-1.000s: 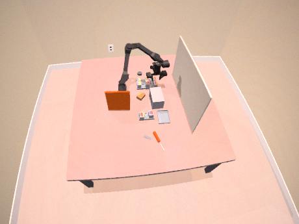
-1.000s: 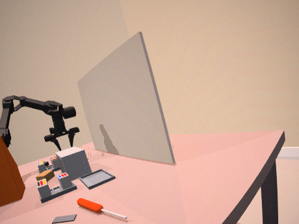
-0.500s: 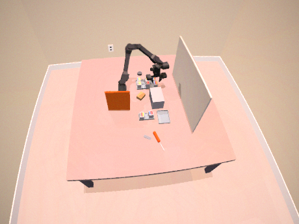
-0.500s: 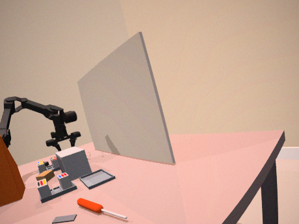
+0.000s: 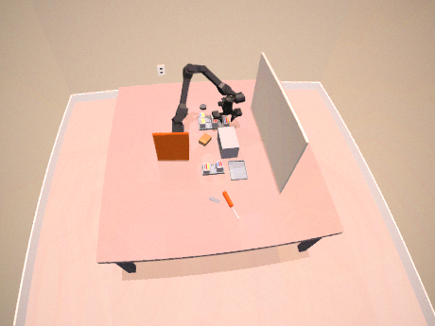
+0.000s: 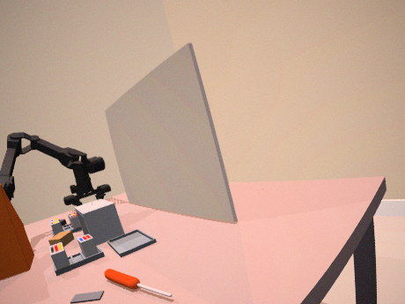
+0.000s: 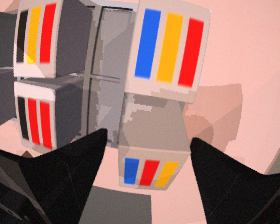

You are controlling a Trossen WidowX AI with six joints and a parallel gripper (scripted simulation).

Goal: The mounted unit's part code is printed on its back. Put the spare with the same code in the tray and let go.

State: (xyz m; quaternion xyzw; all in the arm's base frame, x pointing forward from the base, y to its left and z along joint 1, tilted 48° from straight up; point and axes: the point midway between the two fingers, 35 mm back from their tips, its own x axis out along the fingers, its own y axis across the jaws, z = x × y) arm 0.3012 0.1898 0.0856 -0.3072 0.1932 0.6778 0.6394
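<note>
Now: the grey spare 20 mm above my gripper tip. Round my gripper tip: mounted unit 170 mm to the right, 20 mm above, 10 mm behind; dark puck 170 mm to the left, 150 mm behind, 20 mm below; tan block 140 mm behind, 130 mm to the right, 20 mm below.
</note>
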